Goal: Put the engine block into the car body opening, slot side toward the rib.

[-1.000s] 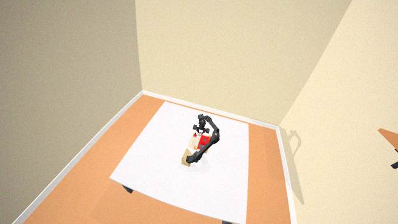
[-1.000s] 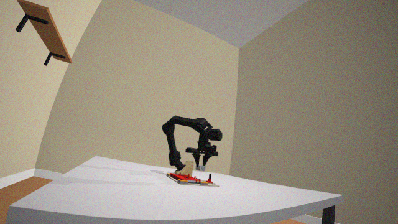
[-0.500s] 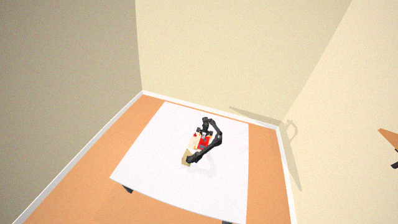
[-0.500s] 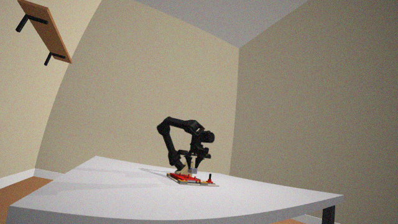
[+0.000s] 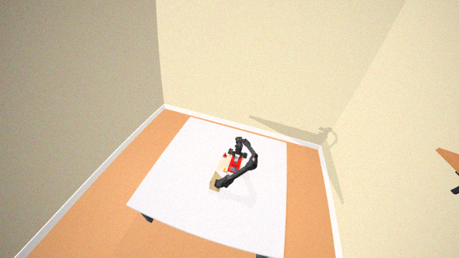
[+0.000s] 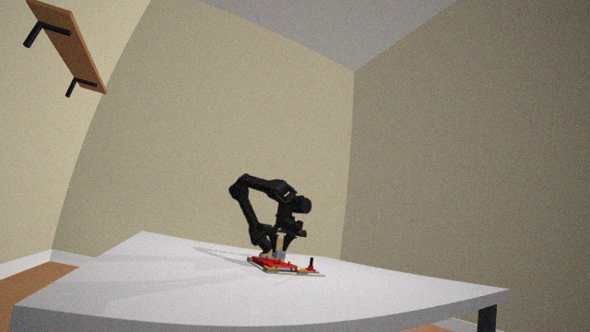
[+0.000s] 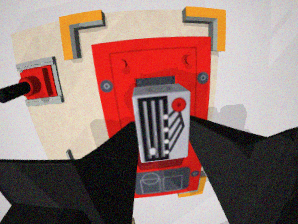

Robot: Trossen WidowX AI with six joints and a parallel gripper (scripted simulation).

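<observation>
My gripper tip is now 10 mm above the engine block. Also, from my gripper tip: tan board: 20 mm behind, 30 mm to the left, 50 mm below.
</observation>
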